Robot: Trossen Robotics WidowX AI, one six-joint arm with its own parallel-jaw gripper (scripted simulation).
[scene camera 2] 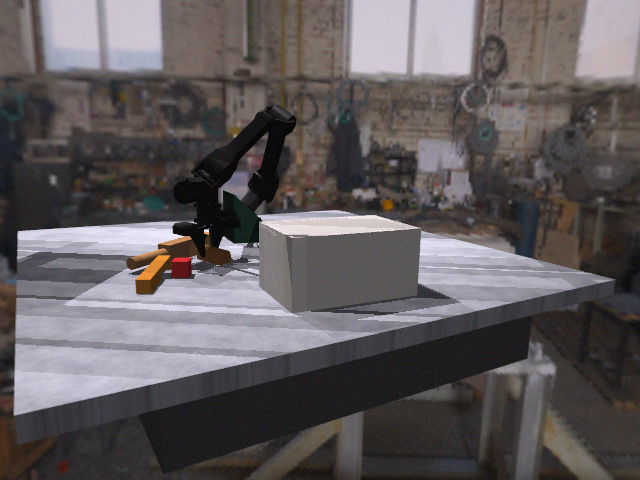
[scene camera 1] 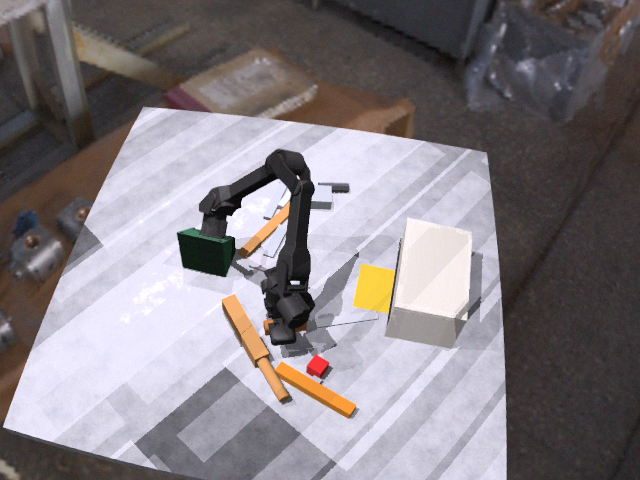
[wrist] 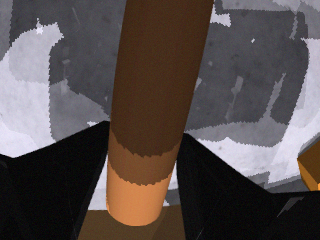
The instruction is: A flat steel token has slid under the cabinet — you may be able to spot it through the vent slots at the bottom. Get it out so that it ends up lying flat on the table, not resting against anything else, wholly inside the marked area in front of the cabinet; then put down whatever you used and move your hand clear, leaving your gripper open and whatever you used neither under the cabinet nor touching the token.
Path:
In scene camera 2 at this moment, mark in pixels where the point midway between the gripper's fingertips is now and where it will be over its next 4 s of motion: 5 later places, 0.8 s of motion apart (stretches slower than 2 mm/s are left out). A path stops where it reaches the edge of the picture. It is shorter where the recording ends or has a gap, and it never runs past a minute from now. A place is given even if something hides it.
My gripper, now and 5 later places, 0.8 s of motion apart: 208,256; 208,257; 216,259; 225,262; 232,265; 239,267

